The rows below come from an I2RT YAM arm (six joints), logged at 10 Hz.
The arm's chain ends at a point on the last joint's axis. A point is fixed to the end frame.
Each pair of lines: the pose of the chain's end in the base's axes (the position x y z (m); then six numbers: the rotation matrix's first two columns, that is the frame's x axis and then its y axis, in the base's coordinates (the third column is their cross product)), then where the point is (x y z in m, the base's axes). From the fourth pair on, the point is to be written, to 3 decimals.
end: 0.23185, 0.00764, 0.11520, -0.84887, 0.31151, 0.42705, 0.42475, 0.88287, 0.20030
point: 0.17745 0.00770 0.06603
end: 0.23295, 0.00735, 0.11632, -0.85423, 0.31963, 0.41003, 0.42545, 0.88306, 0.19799
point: 0.17935 0.00714 0.06627
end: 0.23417, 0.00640, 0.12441, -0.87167, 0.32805, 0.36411, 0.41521, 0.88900, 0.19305
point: 0.18279 0.00475 0.07211
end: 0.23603, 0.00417, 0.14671, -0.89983, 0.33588, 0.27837, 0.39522, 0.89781, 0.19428
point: 0.189 0.000 0.090
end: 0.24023, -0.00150, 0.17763, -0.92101, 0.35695, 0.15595, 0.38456, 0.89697, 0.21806
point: 0.201 -0.006 0.116
